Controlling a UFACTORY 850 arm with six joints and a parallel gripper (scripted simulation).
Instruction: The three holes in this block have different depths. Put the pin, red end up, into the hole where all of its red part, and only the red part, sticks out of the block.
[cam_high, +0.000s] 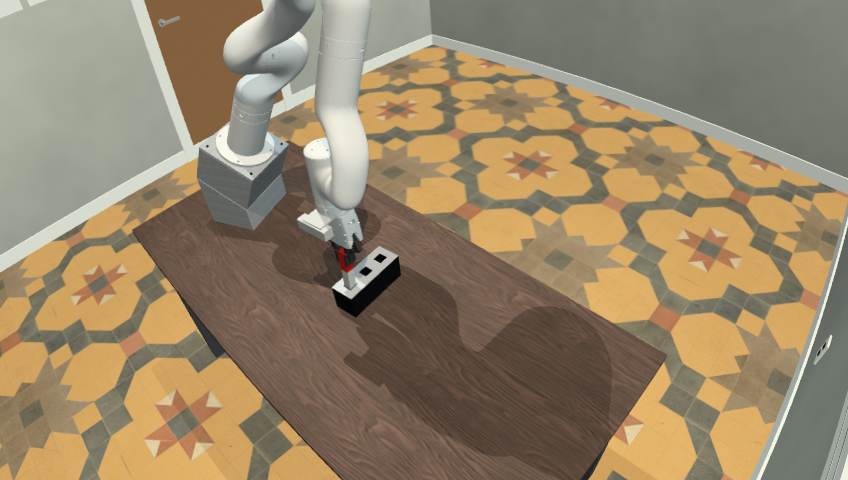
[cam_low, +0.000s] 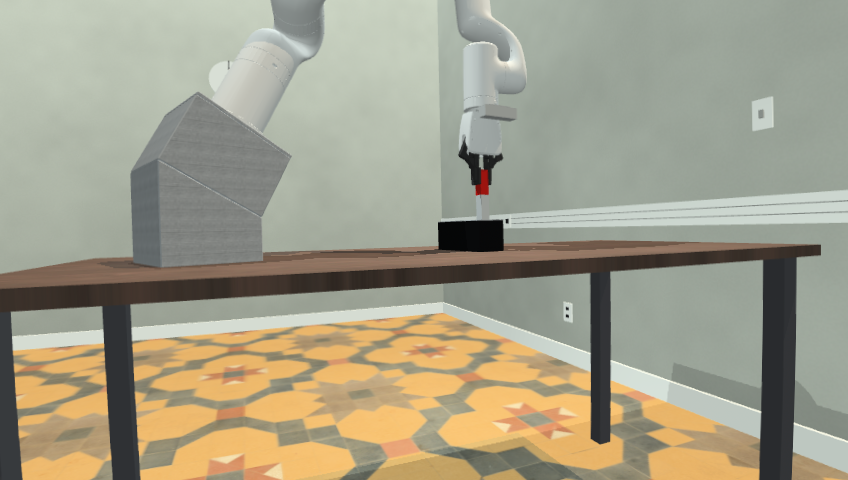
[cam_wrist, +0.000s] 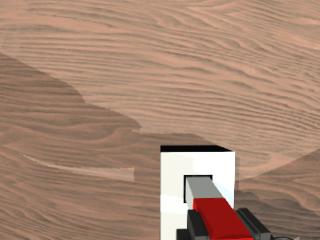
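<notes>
Right now my hand is 20 mm above the pin. The rest, counted from my hand: black block 10 mm behind, 50 mm to the left, 140 mm below.
</notes>
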